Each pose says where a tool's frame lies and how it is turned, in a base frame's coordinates. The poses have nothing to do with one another.
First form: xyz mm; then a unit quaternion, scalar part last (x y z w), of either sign.
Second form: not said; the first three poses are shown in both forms.
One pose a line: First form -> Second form
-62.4, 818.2, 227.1, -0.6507, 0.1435, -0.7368, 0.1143 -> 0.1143, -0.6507, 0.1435, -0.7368, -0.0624, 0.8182, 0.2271
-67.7, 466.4, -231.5, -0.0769, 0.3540, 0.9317, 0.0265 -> 0.0265, -0.0769, 0.3540, 0.9317, -0.0677, 0.4664, -0.2315
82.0, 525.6, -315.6, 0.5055, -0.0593, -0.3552, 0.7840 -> 0.7840, 0.5055, -0.0593, -0.3552, 0.0820, 0.5256, -0.3156
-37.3, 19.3, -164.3, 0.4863, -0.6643, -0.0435, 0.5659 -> 0.5659, 0.4863, -0.6643, -0.0435, -0.0373, 0.0193, -0.1643
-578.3, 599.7, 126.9, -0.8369, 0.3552, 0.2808, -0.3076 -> 0.3076, 0.8369, -0.3552, -0.2808, -0.5783, 0.5997, 0.1269
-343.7, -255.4, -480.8, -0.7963, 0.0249, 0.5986, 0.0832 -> 0.0832, -0.7963, 0.0249, 0.5986, -0.3437, -0.2554, -0.4808
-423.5, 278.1, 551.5, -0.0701, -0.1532, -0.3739, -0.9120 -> 0.9120, 0.0701, 0.1532, 0.3739, -0.4235, 0.2781, 0.5515
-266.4, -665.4, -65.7, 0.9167, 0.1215, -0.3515, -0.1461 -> 0.1461, -0.9167, -0.1215, 0.3515, -0.2664, -0.6654, -0.0657
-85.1, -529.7, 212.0, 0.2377, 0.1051, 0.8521, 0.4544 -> 0.4544, 0.2377, 0.1051, 0.8521, -0.0851, -0.5297, 0.2120
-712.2, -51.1, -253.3, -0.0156, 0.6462, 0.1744, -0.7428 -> 0.7428, 0.0156, -0.6462, -0.1744, -0.7122, -0.0511, -0.2533
